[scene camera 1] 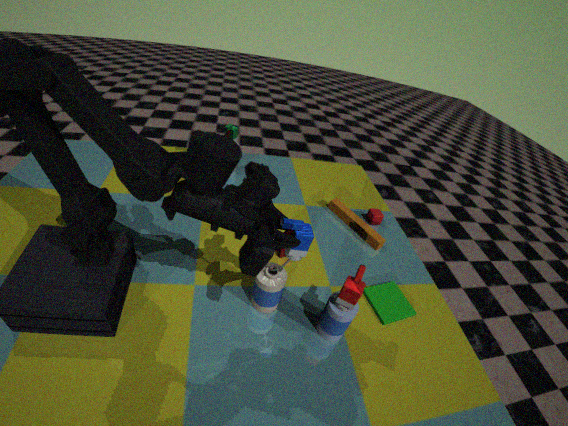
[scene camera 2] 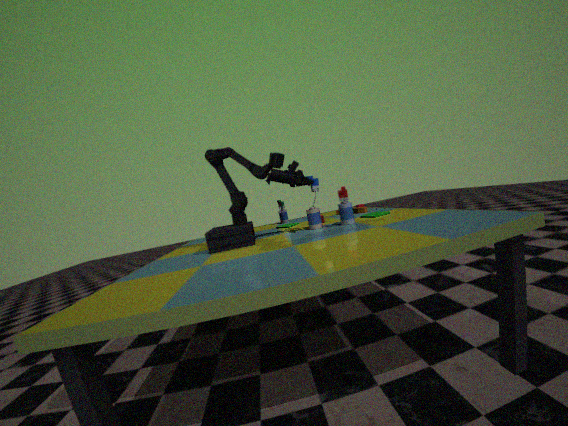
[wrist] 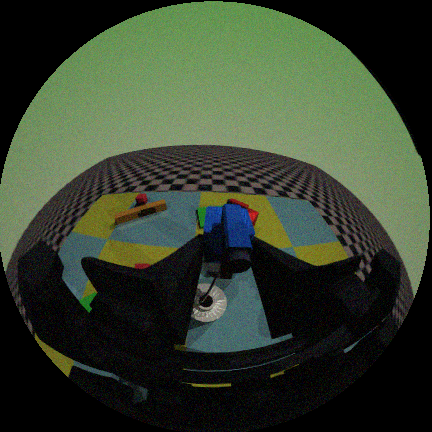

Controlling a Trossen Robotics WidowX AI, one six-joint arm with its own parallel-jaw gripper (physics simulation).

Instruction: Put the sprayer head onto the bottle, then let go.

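Frame: origin at the arm's base, x ahead, y left, z up, level; millimetres.
Seen in the pictures: gripper, between the fingertips: (scene camera 1: 297, 236) (scene camera 2: 313, 182) (wrist: 225, 240); arm's base, origin of its link: (scene camera 1: 94, 253) (scene camera 2: 240, 224).
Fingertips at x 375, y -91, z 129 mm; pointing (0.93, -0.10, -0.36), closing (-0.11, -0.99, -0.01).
Offsets run from my fingertips to a thing's top centre. "spot": to the spot under its first point.
The open bottle @(dz -114, dx -22, dy +18 mm) (scene camera 1: 267, 295) (scene camera 2: 314, 219) (wrist: 218, 309), white with a blue band, stands upright on the table. My gripper (scene camera 1: 286, 239) (scene camera 2: 310, 183) (wrist: 225, 240) is shut on the blue sprayer head @(spot: dz +15, dx -1, dy -17 mm) (scene camera 1: 301, 236) (scene camera 2: 315, 182) (wrist: 239, 225) and holds it above the bottle. In scene camera 2 a gap shows between the head's white collar and the bottle top. The thin dip tube @(spot: dz -69, dx -4, dy +2 mm) (scene camera 1: 287, 261) (scene camera 2: 314, 200) (wrist: 211, 286) hangs down from the head. Its lower end shows at the bottle's mouth in the wrist view; whether it is inside is hard to tell.
A bottle with a red head @(dz -47, dx +113, dy -66 mm) (scene camera 1: 334, 318) (scene camera 2: 346, 213) stands beside the open bottle. A green plate @(dz -210, dx +285, dy -26 mm) (scene camera 1: 390, 303) (scene camera 2: 375, 214), an orange bar @(dz -188, dx +311, dy +259 mm) (scene camera 1: 345, 214) (wrist: 127, 215) and a red cube @(dz -179, dx +394, dy +283 mm) (scene camera 1: 375, 216) (wrist: 141, 198) lie farther out. A green-topped bottle @(dz -47, dx -64, dy +583 mm) (scene camera 2: 283, 215) stands at the back.
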